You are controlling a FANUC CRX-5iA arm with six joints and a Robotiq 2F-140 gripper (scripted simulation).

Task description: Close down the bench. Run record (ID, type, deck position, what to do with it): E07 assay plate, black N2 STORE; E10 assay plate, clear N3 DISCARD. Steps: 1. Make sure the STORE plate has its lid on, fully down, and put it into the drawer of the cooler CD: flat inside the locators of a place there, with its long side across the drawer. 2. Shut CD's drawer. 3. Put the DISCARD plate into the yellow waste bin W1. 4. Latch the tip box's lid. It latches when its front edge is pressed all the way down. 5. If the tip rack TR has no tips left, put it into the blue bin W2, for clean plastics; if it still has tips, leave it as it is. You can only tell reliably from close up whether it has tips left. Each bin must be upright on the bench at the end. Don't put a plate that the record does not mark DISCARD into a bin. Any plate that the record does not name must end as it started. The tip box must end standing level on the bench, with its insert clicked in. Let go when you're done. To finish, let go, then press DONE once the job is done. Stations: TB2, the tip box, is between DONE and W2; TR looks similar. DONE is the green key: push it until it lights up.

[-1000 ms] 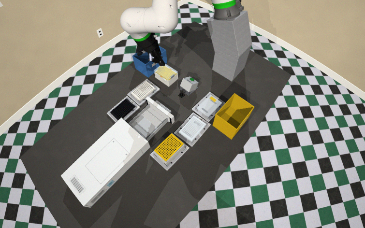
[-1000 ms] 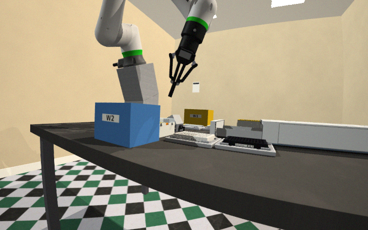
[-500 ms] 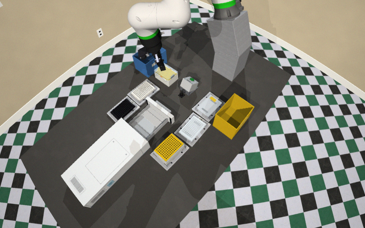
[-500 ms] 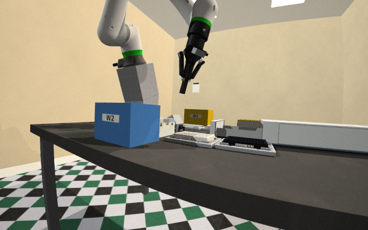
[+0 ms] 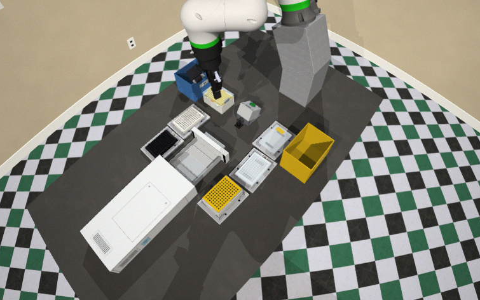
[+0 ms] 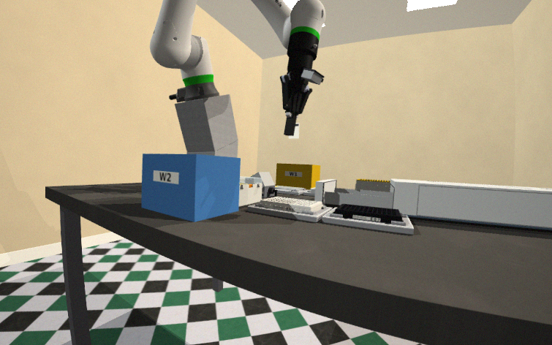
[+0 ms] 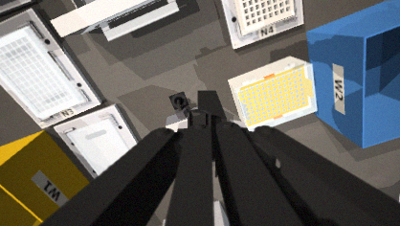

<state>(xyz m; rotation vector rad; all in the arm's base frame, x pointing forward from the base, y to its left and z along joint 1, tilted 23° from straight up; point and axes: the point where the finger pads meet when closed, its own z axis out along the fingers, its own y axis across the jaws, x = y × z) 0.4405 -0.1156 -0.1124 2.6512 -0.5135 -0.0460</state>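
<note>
Now: the lid 230 mm to the left of my hand, 220 mm below it and 100 mm behind it. Round my hand: DONE key box: 180 mm below, 140 mm behind, 60 mm to the left; white plate: 210 mm below, 140 mm to the right, 70 mm ahead; tip box TB2: 190 mm below, 110 mm to the right, 100 mm behind.
</note>
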